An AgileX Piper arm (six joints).
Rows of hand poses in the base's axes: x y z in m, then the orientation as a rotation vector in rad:
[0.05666, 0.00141, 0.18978, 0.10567, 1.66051, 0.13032]
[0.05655, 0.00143, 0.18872, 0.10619, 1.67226, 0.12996]
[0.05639, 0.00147, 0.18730, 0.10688, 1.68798, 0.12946]
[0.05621, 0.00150, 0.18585, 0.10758, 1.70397, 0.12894]
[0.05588, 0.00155, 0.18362, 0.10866, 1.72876, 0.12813]
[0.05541, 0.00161, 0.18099, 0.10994, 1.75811, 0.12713]
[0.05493, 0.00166, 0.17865, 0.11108, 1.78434, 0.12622]
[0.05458, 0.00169, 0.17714, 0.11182, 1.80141, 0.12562]
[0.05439, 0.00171, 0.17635, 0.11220, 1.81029, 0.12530]
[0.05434, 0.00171, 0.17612, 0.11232, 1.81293, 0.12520]
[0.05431, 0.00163, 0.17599, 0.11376, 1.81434, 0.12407]
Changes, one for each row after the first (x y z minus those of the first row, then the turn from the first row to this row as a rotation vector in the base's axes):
[-0.00011, 0.00002, -0.00106, -0.00023, 0.01175, 0.00030]
[-0.00027, 0.00006, -0.00248, -0.00054, 0.02746, 0.00071]
[-0.00045, 0.00009, -0.00393, -0.00087, 0.04344, 0.00112]
[-0.00078, 0.00014, -0.00616, -0.00136, 0.06822, 0.00176]
[-0.00125, 0.00020, -0.00879, -0.00196, 0.09756, 0.00250]
[-0.00173, 0.00025, -0.01113, -0.00248, 0.12378, 0.00318]
[-0.00208, 0.00028, -0.01264, -0.00282, 0.14085, 0.00362]
[-0.00227, 0.00030, -0.01343, -0.00300, 0.14973, 0.00385]
[-0.00232, 0.00030, -0.01366, -0.00305, 0.15236, 0.00391]
[-0.00235, 0.00022, -0.01379, -0.00297, 0.15389, 0.00243]

